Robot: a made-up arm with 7 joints.
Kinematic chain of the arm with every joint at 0, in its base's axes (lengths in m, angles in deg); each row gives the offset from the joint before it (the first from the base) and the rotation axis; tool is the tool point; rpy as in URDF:
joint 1: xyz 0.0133 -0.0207 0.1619 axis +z
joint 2: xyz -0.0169 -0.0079 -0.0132 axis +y
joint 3: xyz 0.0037 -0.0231 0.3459 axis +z
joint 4: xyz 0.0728 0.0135 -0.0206 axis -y
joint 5: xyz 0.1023 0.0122 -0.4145 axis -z
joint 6: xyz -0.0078 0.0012 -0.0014 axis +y
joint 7: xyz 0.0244 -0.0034 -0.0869 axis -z
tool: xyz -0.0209 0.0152 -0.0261 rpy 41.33 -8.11 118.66
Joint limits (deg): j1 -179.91..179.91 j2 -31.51..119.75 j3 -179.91..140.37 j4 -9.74..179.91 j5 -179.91..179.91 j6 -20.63..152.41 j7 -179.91..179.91
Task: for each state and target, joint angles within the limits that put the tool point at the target. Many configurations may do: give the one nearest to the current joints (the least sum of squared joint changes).
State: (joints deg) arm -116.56 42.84 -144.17 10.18 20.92 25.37 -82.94
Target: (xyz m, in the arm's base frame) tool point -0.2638 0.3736 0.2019
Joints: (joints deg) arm -111.37 23.13 -126.67 38.07 22.01 15.51 -83.56
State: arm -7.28 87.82 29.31 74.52 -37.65 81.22 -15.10
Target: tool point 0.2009 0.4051 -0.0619
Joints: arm 8.42 77.55 61.92 75.61 -30.94 78.75 -13.59
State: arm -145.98 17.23 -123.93 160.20 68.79 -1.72 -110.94
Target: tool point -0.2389 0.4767 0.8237
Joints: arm -104.32 -20.09 -116.57 138.32 69.20 5.31 -111.79
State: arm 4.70 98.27 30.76 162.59 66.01 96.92 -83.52
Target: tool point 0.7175 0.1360 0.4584
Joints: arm 2.54 66.77 36.80 171.41 73.91 69.67 -87.59
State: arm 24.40 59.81 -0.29 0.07 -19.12 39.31 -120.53
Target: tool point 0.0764 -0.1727 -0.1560
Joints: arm 25.33 59.46 -22.08 18.61 -24.38 38.22 -121.03
